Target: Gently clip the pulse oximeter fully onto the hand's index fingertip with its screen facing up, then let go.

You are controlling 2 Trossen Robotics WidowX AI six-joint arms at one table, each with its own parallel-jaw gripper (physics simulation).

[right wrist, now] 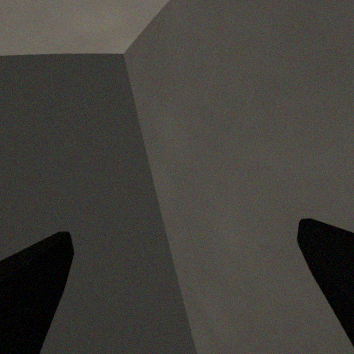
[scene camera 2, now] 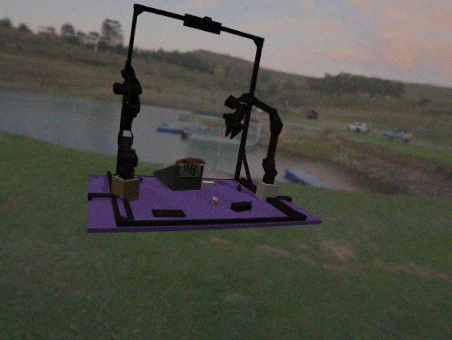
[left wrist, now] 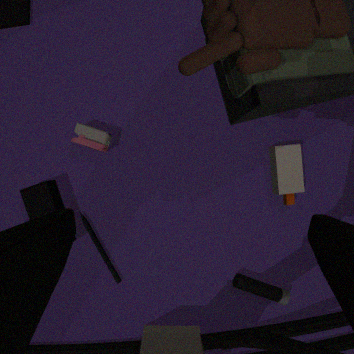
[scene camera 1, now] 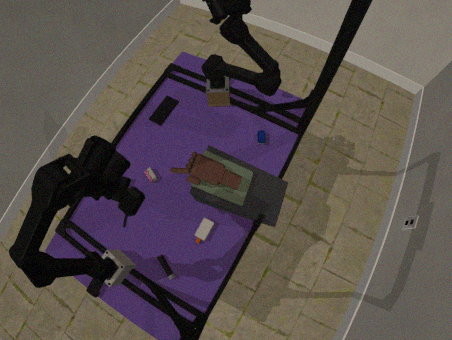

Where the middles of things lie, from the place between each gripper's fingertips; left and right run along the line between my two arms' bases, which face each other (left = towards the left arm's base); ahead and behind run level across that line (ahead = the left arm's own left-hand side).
Now: left hand 50 mm past the index finger (left wrist: 232, 41), 130 mm to the left of it and 160 mm above it. Round my left hand: dark grey block (scene camera 1: 266, 192) (240 mm behind, 190 mm to the right, 310 mm below); white box with orange end (left wrist: 286, 170) (190 mm behind, 20 mm to the left, 340 mm below); pulse oximeter (left wrist: 88, 136) (130 mm ahead, 80 mm to the right, 340 mm below).
My right gripper is now 480 mm to the right of the index finger, 450 mm above it and 150 mm past it. Also, from my right hand: dark grey block 610 mm below, 420 mm to the left, 350 mm behind; white box with orange end 630 mm to the left, 630 mm below, 300 mm behind; pulse oximeter 630 mm below, 520 mm to the left, 20 mm ahead.
